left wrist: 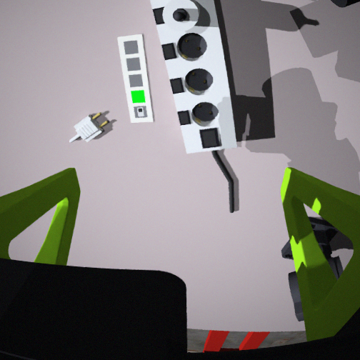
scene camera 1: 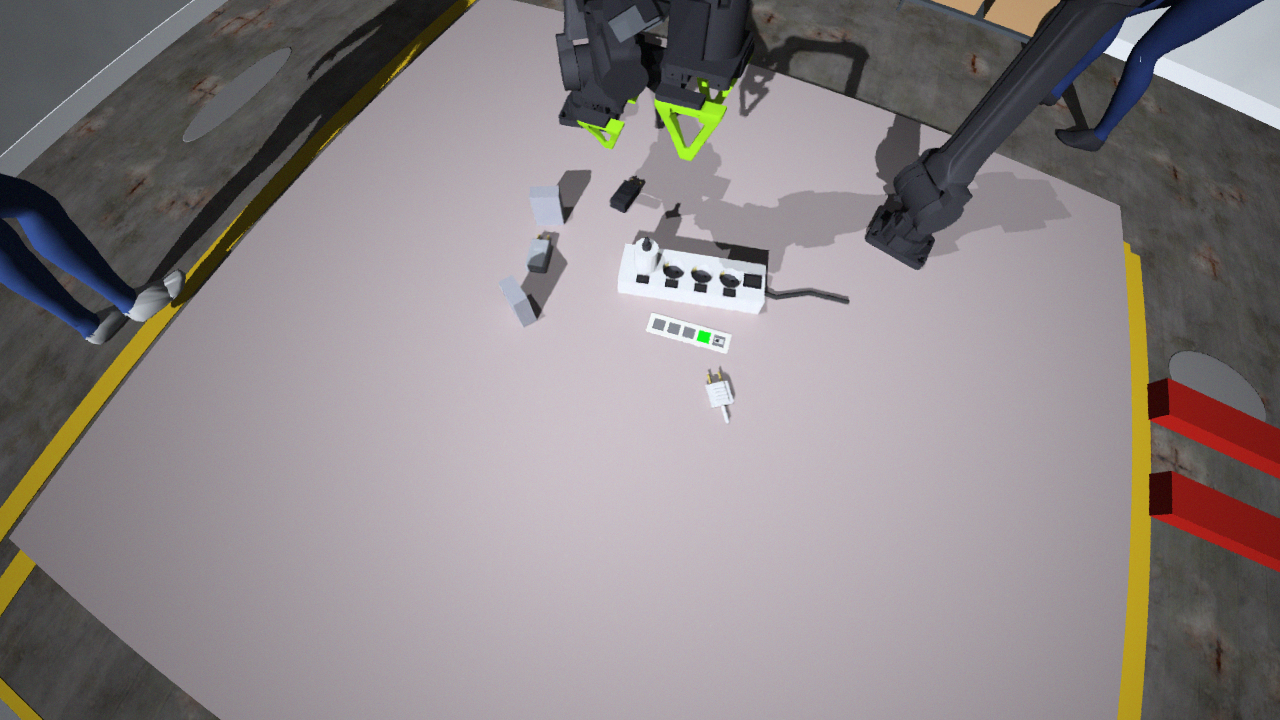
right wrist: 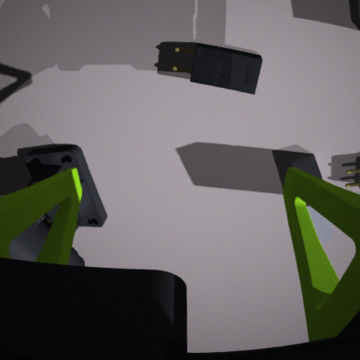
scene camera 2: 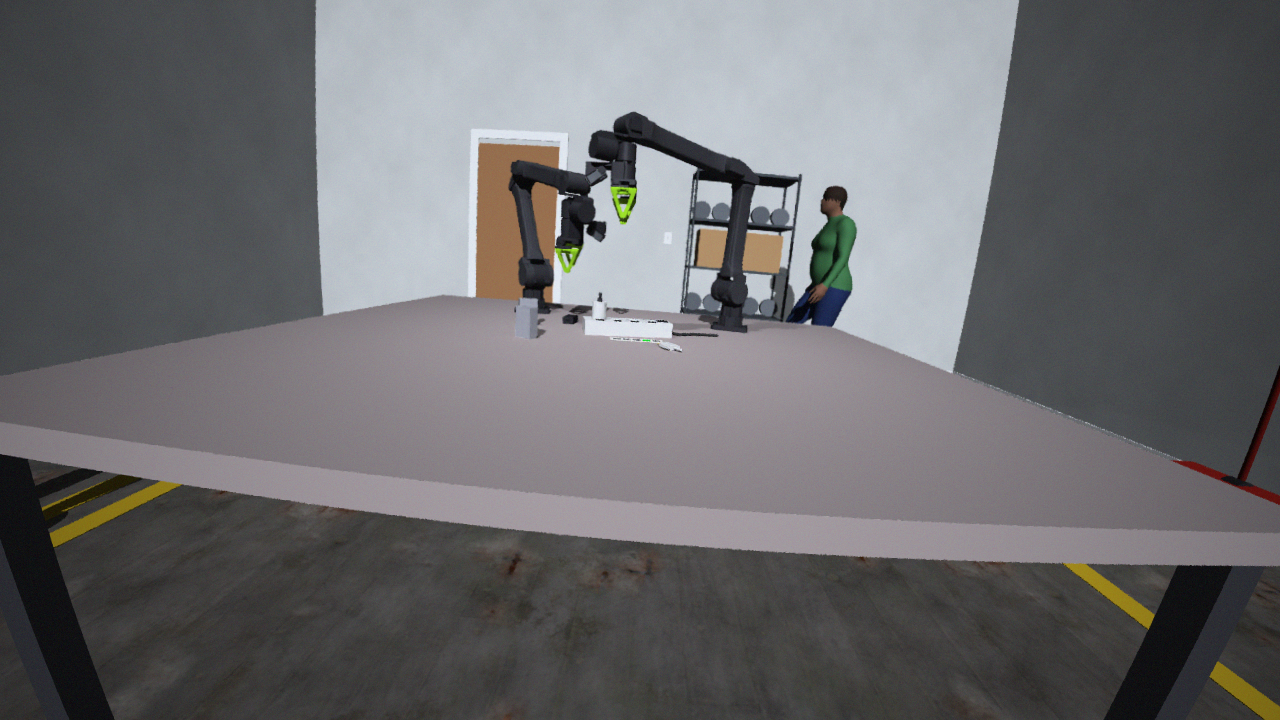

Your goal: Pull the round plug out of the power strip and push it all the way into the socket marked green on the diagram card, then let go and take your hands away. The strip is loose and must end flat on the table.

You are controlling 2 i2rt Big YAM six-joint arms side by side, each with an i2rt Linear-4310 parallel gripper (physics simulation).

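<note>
The round white plug stands upright in the end socket of the white power strip, opposite the cord end. The strip lies flat. Three other sockets are empty. The diagram card lies beside it, with its green square fourth along, matching the socket beside the big switch. My left gripper is open and empty, high above the table. My right gripper is open and empty, lower, behind the strip.
A white two-pin plug lies near the card. A black plug lies behind the strip. Grey blocks and a grey plug are at the strip's left in scene camera 1. The cord trails rightward there.
</note>
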